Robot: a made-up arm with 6 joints.
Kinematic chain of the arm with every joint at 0, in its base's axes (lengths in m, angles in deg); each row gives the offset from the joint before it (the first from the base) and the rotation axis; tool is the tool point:
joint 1: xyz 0 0 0.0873 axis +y
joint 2: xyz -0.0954 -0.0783 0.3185 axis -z
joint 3: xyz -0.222 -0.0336 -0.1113 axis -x
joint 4: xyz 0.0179 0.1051 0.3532 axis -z
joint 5: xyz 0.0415 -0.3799 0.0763 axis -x
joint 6: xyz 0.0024 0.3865 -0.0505 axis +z
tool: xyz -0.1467 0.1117 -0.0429
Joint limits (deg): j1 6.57..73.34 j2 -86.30..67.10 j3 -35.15..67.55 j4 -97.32..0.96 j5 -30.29..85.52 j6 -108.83..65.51
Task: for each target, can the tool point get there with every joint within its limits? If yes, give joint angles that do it. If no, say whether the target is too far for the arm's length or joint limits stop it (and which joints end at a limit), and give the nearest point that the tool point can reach.
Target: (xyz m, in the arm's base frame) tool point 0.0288 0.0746 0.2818
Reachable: yes | joints 58.88 50.59 24.68 -61.31 44.69 -48.87
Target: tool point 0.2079 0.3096 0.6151
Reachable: yes | joints 56.39 17.77 46.44 -45.77 -11.15 26.50
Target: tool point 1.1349 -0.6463 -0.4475
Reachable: no: joint limits stop it (at a limit: joint 1, joint 2, joint 3, joint 4, joint 5) | nearest point 0.7681 -0.4246 0.0521 | short by 0.658 m
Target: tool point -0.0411 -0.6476 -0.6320
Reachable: no: joint limits stop it (at a limit: joint 1, joint 2, joint 3, joint 5) | nearest point 0.1415 -0.4446 -0.1194 | short by 0.581 m
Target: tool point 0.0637 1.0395 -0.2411
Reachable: no: joint limits stop it (at a limit: joint 1, joint 3, joint 5) | nearest point 0.2167 0.5849 -0.0135 | short by 0.531 m
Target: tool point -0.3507 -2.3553 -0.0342
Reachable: no: too far | nearest point -0.1328 -0.5863 0.2342 | short by 1.802 m
